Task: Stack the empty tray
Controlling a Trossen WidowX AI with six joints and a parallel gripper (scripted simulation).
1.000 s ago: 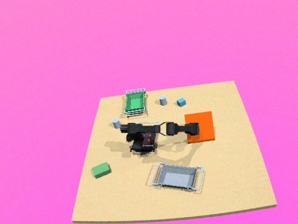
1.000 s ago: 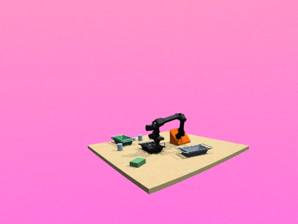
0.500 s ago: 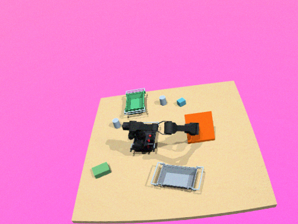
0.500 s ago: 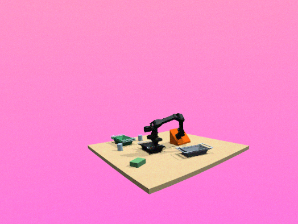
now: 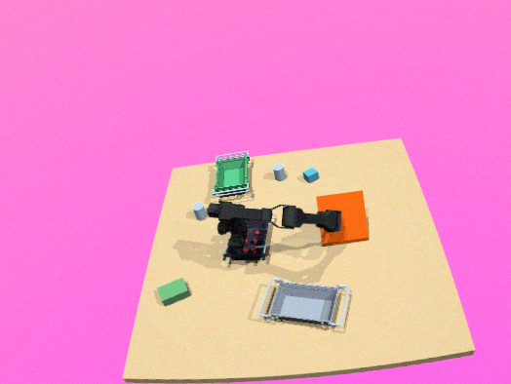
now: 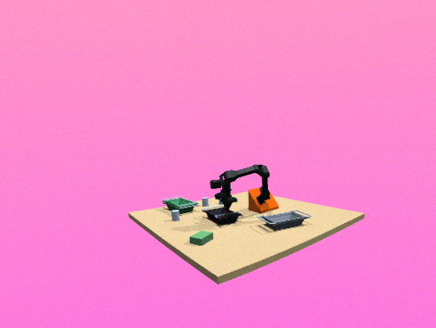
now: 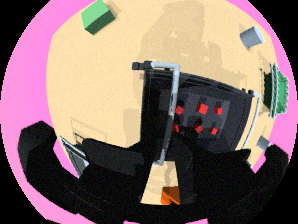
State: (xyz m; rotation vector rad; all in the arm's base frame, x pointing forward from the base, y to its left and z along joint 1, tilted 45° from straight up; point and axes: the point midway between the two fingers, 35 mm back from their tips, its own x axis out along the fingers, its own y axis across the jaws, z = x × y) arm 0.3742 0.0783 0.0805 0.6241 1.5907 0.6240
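My gripper tip is 26 cm past the grey tray, 28 cm to the right of it and 4 cm above it. Also, from my gripper tip: green block 29 cm ahead, 20 cm to the left, 7 cm below; blue cube 26 cm behind, 50 cm to the right, 7 cm below.
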